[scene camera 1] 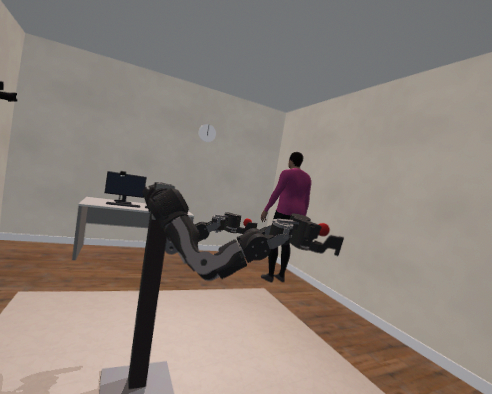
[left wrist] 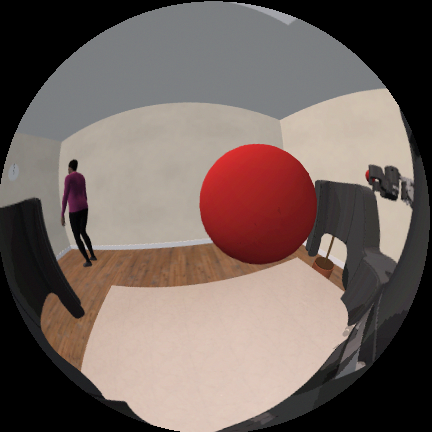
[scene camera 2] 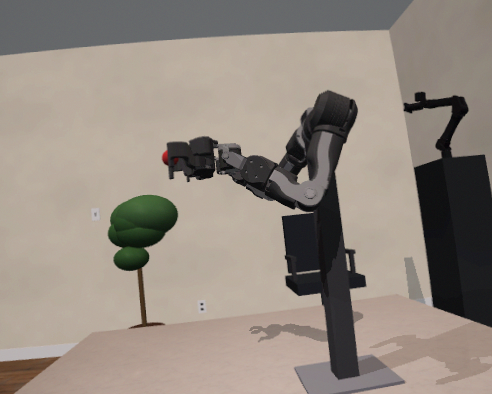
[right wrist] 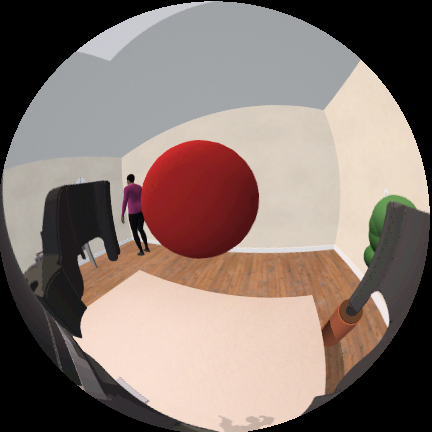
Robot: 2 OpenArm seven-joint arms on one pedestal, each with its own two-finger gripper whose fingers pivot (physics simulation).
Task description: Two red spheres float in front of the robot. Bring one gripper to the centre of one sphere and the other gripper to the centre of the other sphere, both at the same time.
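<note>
One red sphere (scene camera 1: 247,222) (left wrist: 258,204) floats at my left gripper (scene camera 1: 245,226) (scene camera 2: 179,162) (left wrist: 195,282), which is open. In the left wrist view it is large, above the fingertips and nearer the right-hand finger. The other red sphere (scene camera 1: 324,229) (left wrist: 368,175) (right wrist: 200,199) floats at my right gripper (scene camera 1: 328,237) (right wrist: 233,282), which is open. In the right wrist view it is large, above the fingertips and nearer the left-hand finger. In scene camera 2 a red sphere (scene camera 2: 166,158) shows partly behind a finger; I cannot tell which. My right gripper is largely hidden there.
A person in a magenta top (scene camera 1: 297,190) (left wrist: 75,192) (right wrist: 132,200) stands beyond the grippers. The arms' pedestal (scene camera 1: 148,300) (scene camera 2: 341,320) stands on a pale mat (scene camera 1: 225,330). A desk (scene camera 1: 120,217), a plant (scene camera 2: 145,220) and a black chair (scene camera 2: 301,245) also show.
</note>
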